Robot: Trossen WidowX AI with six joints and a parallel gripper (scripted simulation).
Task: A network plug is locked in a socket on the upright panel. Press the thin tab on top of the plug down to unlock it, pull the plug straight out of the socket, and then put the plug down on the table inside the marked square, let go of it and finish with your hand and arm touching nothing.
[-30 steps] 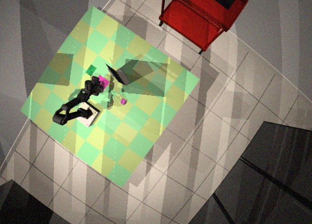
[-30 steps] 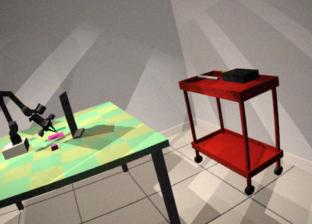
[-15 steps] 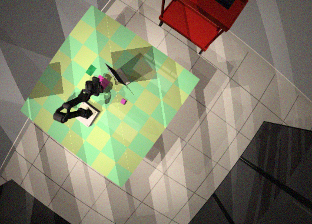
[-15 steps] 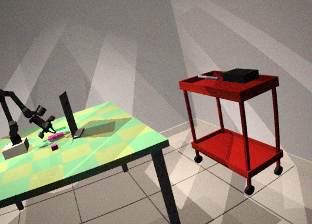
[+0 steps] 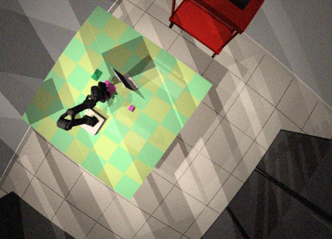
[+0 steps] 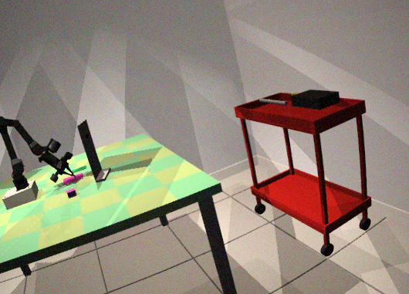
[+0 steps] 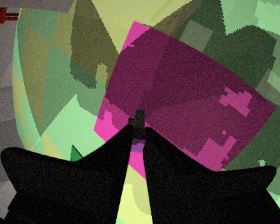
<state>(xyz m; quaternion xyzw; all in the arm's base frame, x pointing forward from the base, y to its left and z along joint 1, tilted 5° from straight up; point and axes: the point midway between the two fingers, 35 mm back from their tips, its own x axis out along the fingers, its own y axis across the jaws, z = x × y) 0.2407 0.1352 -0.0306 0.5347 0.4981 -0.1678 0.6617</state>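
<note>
My gripper tip is now right at the network plug. Round my gripper tip: upright panel (170 mm ahead, 100 mm to the right, 120 mm above); then magenta square (10 mm behind, 10 mm to the right, 20 mm below).
</note>
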